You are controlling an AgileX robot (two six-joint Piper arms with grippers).
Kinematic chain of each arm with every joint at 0, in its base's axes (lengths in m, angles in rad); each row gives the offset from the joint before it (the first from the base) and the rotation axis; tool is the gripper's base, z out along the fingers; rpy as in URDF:
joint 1: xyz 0 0 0.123 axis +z
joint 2: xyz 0 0 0 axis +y
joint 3: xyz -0.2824 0 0.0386 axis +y
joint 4: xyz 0.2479 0 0.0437 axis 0.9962 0 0.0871
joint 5: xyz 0 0 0 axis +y
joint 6: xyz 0.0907 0 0.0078 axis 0.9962 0 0.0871
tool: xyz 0 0 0 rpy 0 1.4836 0
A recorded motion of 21 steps. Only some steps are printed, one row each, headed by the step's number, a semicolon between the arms.
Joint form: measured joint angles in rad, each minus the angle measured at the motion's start. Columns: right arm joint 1, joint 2, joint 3, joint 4, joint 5, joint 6; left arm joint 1, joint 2, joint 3, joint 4, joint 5, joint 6.
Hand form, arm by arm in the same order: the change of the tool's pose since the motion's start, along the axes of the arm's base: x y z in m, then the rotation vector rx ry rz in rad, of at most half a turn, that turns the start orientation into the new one. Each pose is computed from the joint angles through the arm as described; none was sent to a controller.
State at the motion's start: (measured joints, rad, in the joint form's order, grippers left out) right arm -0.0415 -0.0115 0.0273 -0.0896 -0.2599 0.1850; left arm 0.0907 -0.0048 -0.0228 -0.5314 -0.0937 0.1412
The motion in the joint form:
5: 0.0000 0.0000 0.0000 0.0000 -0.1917 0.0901; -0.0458 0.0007 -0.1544 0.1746 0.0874 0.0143
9: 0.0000 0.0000 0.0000 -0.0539 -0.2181 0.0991; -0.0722 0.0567 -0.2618 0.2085 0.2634 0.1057
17: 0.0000 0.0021 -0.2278 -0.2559 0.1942 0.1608; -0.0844 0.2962 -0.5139 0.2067 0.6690 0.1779
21: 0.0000 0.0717 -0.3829 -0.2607 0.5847 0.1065; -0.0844 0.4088 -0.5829 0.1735 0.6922 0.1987
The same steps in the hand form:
5: -0.0071 0.0018 0.0158 0.0730 -0.1912 0.0544; -0.0116 -0.0071 0.0443 0.1969 -0.0607 -0.0460
9: -0.0082 0.0042 0.0176 0.0257 -0.2135 0.0635; -0.0117 -0.0132 0.0618 0.3272 0.0535 -0.1143
17: -0.0160 0.0006 0.0577 -0.0926 -0.0270 -0.0336; 0.0054 -0.0245 0.0958 0.4141 0.3998 -0.3068
21: -0.0173 -0.0114 0.0717 -0.1000 0.2637 -0.1585; 0.0228 -0.0266 0.1089 0.4005 0.4539 -0.3439

